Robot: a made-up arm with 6 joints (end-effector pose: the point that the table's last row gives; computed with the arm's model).
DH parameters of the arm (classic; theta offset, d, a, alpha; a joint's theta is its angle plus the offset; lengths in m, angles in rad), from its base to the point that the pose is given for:
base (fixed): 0 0.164 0 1.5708
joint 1: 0.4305 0 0.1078 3.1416
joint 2: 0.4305 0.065 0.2 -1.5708
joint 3: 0 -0.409 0.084 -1.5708
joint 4: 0.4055 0 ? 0
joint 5: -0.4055 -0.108 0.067 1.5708
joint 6: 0.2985 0 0.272 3.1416
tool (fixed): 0.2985 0.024 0 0
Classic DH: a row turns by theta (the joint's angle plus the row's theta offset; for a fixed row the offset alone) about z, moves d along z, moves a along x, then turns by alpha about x.
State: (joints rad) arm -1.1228 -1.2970 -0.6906 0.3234 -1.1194 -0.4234
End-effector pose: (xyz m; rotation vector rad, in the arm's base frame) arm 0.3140 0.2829 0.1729 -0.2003 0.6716 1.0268
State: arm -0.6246 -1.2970 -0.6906 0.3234 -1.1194 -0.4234
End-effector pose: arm 0.2716 0.2829 0.3218 -0.4389 0.2188 0.9280
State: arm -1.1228 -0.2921 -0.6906 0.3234 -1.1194 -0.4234
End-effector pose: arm 0.2724 0.2829 -0.0582 0.3520 1.5720 1.0996
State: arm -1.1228 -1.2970 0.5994 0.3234 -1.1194 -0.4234
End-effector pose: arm 0.4910 0.0860 0.2040 0.3995 0.5234 -0.1309
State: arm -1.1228 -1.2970 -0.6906 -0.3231 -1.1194 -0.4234
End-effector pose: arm 0.1264 0.1289 0.1633 -0.2730 1.3329 0.8666
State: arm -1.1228 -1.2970 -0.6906 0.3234 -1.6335 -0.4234
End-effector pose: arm 0.2221 0.1920 0.0599 -0.2590 1.1987 0.9065
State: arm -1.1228 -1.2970 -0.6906 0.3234 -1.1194 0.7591
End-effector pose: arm 0.3946 0.0134 0.2860 -0.5163 0.4259 -0.1097
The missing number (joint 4, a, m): -0.2231
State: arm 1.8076 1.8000 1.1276 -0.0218 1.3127 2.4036
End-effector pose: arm 0.0413 0.2382 0.4094 -1.0341 1.3816 2.2396
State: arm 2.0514 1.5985 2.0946 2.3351 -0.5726 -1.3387
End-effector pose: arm 0.0326 -0.3028 0.8637 -1.6013 -0.0544 -0.9271
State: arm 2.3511 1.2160 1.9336 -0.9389 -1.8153 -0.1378
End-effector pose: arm -0.2683 0.4251 0.7274 2.0337 0.9170 0.8385
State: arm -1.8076 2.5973 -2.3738 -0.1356 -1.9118 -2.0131
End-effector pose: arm -0.2861 -0.2915 -0.0117 -1.0440 1.7928 0.3046
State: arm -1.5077 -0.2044 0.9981 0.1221 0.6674 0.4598
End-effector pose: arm 0.5786 -0.0286 0.0412 -0.9844 0.2662 -0.9250
